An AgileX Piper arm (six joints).
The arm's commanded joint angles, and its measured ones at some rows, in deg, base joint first. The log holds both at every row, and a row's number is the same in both.
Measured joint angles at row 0:
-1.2, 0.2, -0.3, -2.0, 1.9, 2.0
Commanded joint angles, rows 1 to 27:
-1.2, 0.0, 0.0, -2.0, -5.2, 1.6
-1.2, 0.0, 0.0, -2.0, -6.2, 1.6
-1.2, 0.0, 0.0, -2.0, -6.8, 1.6
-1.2, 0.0, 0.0, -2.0, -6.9, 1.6
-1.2, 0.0, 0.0, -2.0, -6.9, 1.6
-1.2, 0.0, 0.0, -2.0, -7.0, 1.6
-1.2, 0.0, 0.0, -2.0, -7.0, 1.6
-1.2, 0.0, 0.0, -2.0, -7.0, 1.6
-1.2, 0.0, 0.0, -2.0, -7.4, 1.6
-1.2, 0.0, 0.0, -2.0, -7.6, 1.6
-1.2, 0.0, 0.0, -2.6, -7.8, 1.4
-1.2, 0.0, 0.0, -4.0, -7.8, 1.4
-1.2, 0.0, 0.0, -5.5, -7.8, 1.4
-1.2, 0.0, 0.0, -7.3, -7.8, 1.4
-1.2, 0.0, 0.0, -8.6, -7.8, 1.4
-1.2, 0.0, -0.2, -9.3, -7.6, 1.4
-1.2, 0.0, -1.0, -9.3, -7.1, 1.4
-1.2, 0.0, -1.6, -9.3, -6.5, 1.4
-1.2, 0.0, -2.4, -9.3, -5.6, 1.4
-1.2, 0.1, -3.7, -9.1, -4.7, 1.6
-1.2, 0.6, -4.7, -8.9, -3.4, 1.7
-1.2, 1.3, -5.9, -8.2, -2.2, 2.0
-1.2, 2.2, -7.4, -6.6, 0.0, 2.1
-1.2, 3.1, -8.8, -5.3, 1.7, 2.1
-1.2, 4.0, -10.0, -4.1, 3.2, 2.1
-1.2, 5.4, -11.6, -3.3, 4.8, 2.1
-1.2, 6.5, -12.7, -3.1, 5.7, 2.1
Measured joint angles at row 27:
-1.2, 2.9, -8.4, -5.6, 0.8, 2.0
